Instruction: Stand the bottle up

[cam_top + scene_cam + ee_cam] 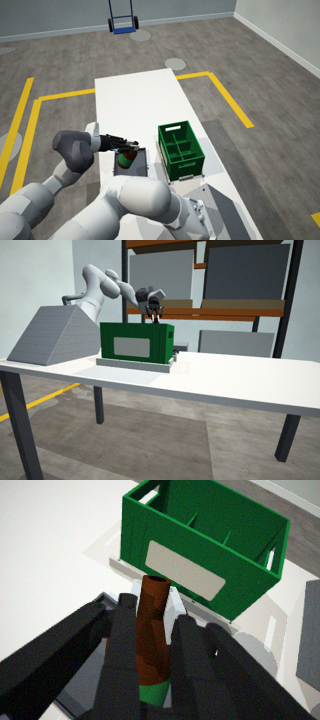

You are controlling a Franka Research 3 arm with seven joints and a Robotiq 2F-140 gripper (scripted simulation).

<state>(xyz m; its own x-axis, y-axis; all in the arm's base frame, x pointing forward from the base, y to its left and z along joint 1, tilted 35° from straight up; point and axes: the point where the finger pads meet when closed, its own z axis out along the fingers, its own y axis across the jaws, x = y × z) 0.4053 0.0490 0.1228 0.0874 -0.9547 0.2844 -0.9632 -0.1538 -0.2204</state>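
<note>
The brown bottle lies 1 cm behind my hand, 2 cm to the left of it and 5 cm below it. From my hand the other things lie so: grey tray: 1 cm ahead, 3 cm to the left, 20 cm below; green crate: 3 cm behind, 26 cm to the right, 13 cm below.
</note>
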